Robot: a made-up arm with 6 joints.
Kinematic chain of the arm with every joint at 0, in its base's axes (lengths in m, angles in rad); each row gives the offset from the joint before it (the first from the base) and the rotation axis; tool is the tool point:
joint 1: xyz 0 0 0.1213 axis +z
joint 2: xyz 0 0.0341 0 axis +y
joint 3: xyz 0 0 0.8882 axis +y
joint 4: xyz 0 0 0.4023 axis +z
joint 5: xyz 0 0 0 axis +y
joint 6: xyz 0 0 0.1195 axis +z
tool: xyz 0 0 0
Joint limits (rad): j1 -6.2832..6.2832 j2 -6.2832..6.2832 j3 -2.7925..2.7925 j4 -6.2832..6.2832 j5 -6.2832..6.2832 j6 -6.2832..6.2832
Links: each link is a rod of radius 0.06 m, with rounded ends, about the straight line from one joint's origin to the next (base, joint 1, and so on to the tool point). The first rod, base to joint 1, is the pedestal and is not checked.
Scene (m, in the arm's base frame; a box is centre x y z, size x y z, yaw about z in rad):
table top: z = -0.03
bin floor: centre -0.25 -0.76 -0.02 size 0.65 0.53 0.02 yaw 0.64
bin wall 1: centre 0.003 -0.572 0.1 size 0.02 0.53 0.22 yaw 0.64
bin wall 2: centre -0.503 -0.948 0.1 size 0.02 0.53 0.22 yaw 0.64
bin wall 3: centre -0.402 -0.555 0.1 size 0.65 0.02 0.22 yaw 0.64
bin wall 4: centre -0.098 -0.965 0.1 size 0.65 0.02 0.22 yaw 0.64
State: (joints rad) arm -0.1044 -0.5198 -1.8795 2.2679 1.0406 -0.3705
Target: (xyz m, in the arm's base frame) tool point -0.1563 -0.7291 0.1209
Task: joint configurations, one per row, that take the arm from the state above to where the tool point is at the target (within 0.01 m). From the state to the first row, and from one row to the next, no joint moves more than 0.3 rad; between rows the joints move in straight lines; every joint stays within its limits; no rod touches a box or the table.
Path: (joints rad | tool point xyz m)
1: 0.1683 -0.4288 -2.0485 2.1206 1.0724 -0.3751 | -0.6214 0.0198 0.5335
2: 0.4409 -0.3378 -2.2174 1.9733 1.1042 -0.3798 | -0.5194 -0.0988 0.5563
3: 0.7136 -0.2468 -2.3864 1.8260 1.1361 -0.3844 | -0.4035 -0.1655 0.5739
4: 0.9711 -0.4972 -2.2602 2.0329 1.0576 -0.3798 | -0.4174 -0.3850 0.4572
5: 1.2286 -0.7475 -2.1339 2.2398 0.9792 -0.3751 | -0.3286 -0.5889 0.3037
6: 1.4861 -0.9979 -2.0077 2.4467 0.9008 -0.3705 | -0.1563 -0.7291 0.1209

